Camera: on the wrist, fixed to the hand. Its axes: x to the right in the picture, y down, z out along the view.
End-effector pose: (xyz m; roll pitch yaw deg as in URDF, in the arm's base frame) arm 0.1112 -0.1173 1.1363 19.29 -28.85 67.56
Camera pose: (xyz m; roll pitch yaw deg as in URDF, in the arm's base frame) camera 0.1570 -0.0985 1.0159 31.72 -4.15 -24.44
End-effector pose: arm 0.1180 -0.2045 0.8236 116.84 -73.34 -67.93
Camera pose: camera 0.2384 -0.1666 0.7919 93.68 16.38 -64.86
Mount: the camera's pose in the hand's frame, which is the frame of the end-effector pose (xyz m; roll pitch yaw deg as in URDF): -0.0275 -0.0736 -0.1038 2.69 -23.89 -89.72
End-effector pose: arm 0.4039 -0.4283 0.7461 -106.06 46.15 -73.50
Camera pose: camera 0.3427 -0.5013 0.8348 -118.78 -31.86 -24.39
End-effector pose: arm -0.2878 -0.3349 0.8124 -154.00 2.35 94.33
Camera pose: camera -0.3067 -0.3587 0.9390 -174.84 -2.10 -176.01
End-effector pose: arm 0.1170 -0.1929 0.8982 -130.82 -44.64 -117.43
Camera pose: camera 0.1390 -0.0845 0.9668 135.34 -17.88 -9.25
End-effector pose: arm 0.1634 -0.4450 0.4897 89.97 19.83 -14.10
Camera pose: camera 0.1394 -0.3320 0.4297 -38.52 59.48 -141.13
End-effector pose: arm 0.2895 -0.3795 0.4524 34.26 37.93 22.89
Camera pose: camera 0.1984 -0.4206 0.3690 -35.56 8.32 -73.33
